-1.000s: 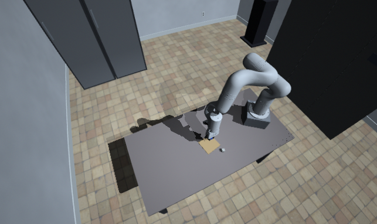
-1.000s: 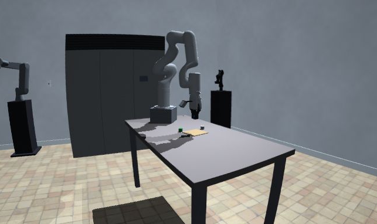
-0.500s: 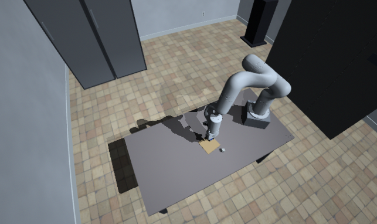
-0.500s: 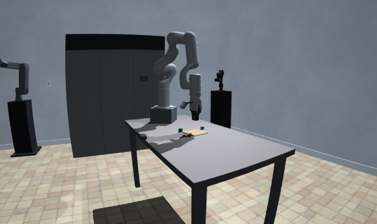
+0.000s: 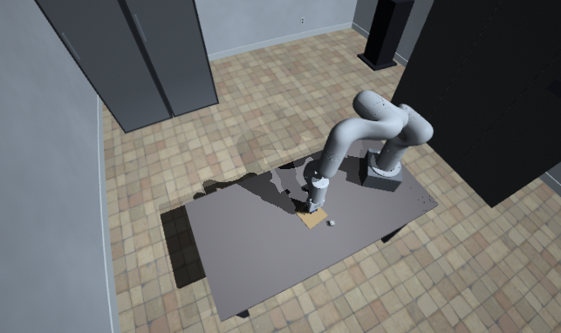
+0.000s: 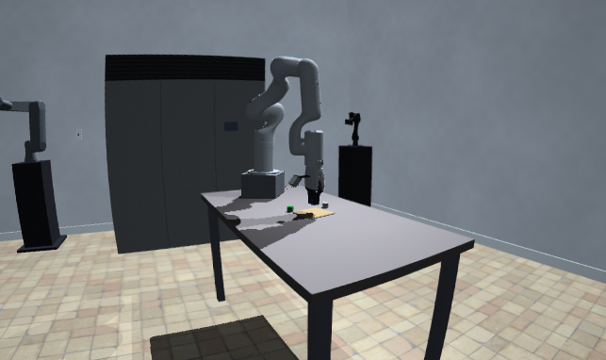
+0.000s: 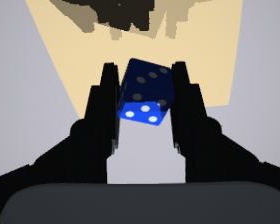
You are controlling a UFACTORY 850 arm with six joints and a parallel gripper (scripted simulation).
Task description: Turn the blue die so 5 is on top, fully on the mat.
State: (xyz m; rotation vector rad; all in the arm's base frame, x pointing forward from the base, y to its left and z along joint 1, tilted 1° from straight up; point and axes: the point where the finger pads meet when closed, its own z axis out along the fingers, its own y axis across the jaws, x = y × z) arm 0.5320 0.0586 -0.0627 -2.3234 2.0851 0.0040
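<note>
The mat is 60 mm below my hand. Also, from my hand: blue die: 10 mm below; then white die: 110 mm to the left, 80 mm behind, 50 mm below; then green die: 80 mm to the right, 80 mm behind, 50 mm below.
</note>
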